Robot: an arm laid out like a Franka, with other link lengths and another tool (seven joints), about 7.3 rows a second.
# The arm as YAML. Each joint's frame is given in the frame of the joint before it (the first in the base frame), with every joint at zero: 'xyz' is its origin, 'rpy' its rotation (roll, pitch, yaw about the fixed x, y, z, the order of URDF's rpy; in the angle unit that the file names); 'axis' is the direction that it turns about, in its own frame. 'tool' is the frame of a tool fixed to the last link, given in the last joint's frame.
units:
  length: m
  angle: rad
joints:
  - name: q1
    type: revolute
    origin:
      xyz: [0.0, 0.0, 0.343]
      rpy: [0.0, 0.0, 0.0]
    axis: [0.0, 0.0, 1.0]
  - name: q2
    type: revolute
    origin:
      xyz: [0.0, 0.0, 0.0]
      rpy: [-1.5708, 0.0, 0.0]
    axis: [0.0, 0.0, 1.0]
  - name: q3
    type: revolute
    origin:
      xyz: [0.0, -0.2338, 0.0]
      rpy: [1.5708, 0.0, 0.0]
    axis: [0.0, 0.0, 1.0]
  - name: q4
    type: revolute
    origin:
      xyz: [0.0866, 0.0, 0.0]
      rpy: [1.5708, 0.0, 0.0]
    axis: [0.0, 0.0, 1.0]
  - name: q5
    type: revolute
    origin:
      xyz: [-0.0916, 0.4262, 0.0]
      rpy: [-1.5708, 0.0, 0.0]
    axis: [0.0, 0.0, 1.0]
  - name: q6
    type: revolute
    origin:
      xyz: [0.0, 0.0, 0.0]
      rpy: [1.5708, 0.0, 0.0]
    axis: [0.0, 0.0, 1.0]
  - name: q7
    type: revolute
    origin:
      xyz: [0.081, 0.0, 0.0]
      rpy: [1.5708, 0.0, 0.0]
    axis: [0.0, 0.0, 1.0]
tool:
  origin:
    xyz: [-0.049, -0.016, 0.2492]
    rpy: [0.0, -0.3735, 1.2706]
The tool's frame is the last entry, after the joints.
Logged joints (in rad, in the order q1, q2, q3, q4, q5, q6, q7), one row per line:
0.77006 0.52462 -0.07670 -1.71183 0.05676 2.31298 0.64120
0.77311 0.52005 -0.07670 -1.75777 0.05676 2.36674 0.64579
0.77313 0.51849 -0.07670 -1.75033 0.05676 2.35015 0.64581
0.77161 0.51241 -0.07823 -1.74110 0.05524 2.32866 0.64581
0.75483 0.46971 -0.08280 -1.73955 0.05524 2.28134 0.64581
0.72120 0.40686 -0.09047 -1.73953 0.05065 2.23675 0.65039
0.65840 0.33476 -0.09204 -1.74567 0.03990 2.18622 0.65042
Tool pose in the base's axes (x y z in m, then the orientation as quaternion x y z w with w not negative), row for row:
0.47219 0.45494 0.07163 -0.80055 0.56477 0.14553 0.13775
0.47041 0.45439 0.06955 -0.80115 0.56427 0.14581 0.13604
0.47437 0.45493 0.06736 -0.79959 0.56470 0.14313 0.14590
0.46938 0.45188 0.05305 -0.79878 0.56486 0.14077 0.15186
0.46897 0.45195 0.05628 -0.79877 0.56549 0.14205 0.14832
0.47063 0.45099 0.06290 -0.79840 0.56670 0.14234 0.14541
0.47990 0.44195 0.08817 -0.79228 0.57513 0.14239 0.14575
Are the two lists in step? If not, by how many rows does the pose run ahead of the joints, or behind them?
The pose runs 2 rows behind the joints: the pose in row i belongs to the joints in row i - 2.
